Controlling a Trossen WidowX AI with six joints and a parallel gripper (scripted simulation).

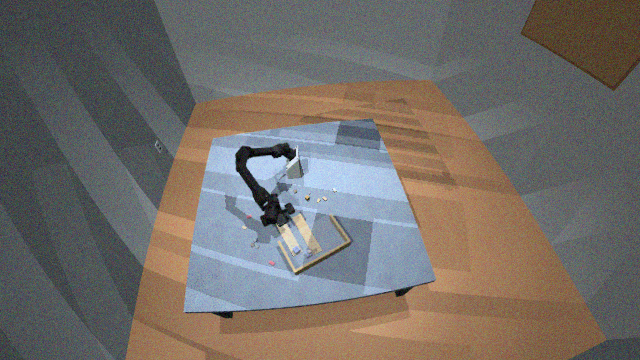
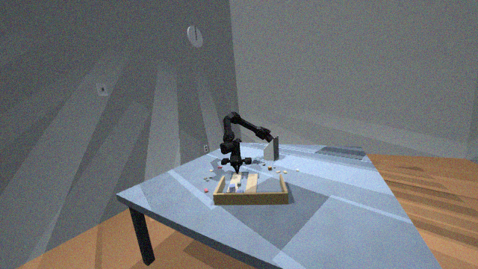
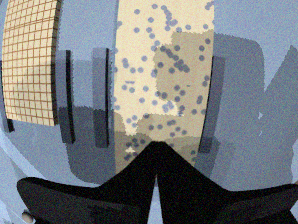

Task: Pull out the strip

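My gripper tip is 90 mm short of the speckled tan strip and 40 mm to the right of it.
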